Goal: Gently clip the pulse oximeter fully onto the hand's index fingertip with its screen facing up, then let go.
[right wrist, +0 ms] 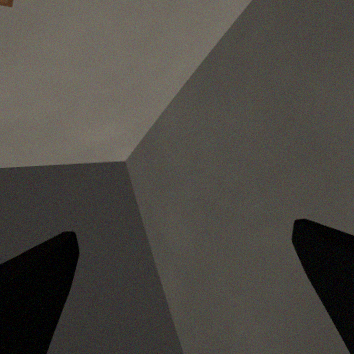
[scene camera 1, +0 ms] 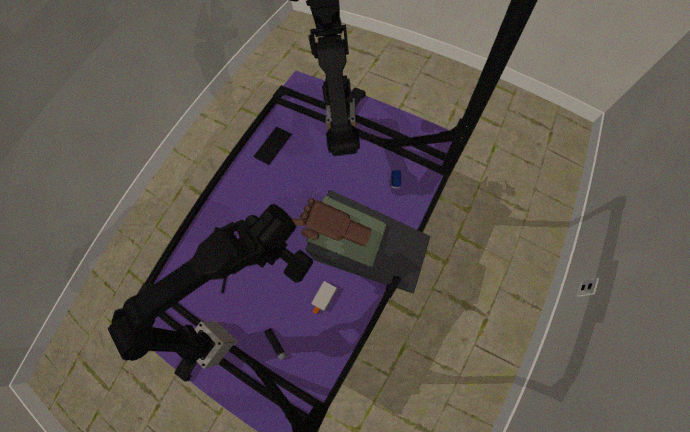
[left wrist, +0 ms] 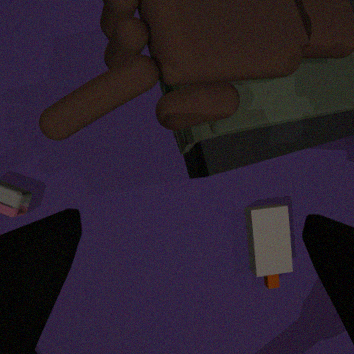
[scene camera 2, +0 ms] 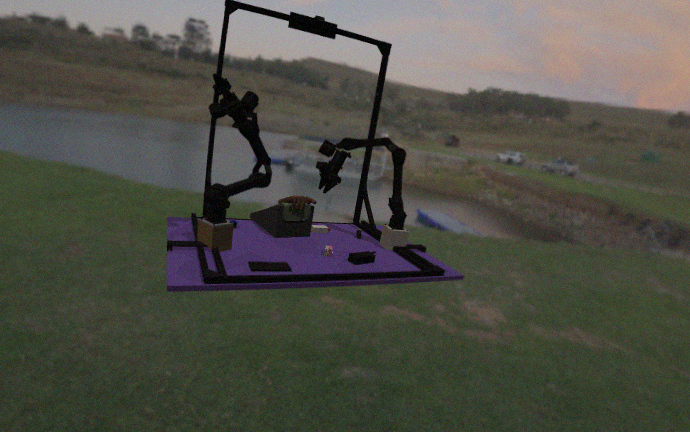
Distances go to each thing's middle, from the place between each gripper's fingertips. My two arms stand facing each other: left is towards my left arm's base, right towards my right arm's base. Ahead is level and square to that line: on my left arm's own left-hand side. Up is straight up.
Scene:
My right gripper is now 160 mm past the index finger (left wrist: 138,73), 490 mm to the right of it and 440 mm above it. From my right hand the other things lie so: white box with orange end (left wrist: 267,226) 300 mm behind, 630 mm to the left, 630 mm below.
The index finger lies 40 mm ahead of my left hand, 60 mm to the right of it and 40 mm below it. Also, from my left hand: white box with orange end: 100 mm behind, 80 mm to the left, 220 mm below.

